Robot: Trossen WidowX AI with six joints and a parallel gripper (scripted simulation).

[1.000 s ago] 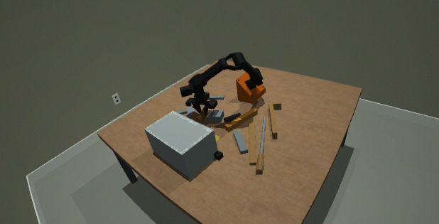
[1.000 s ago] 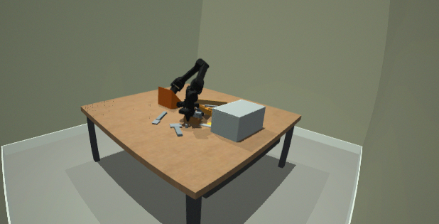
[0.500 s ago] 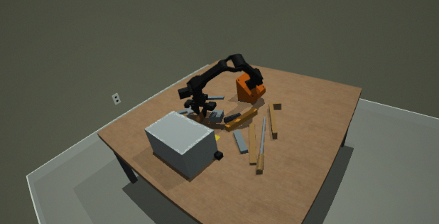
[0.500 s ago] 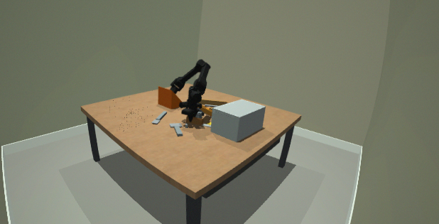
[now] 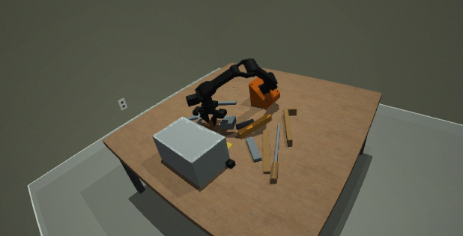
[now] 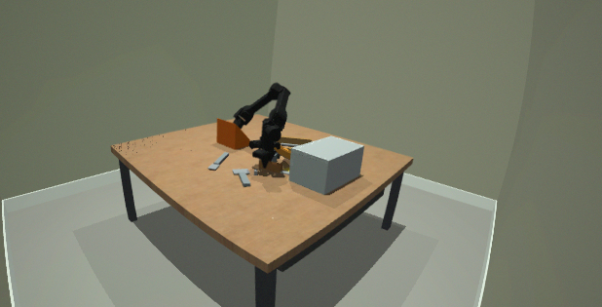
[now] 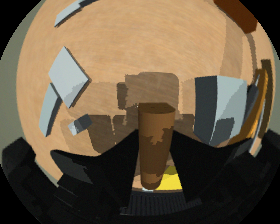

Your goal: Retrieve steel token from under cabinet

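The grey block lies 70 mm to the left of my gripper tip, 70 mm behind it and 10 mm above it. The rest, counted from my gripper tip: wooden stick (370 mm to the left, 30 mm behind); orange bar (210 mm to the left, 130 mm behind, 10 mm above); grey t-piece (150 mm to the right, 20 mm ahead).
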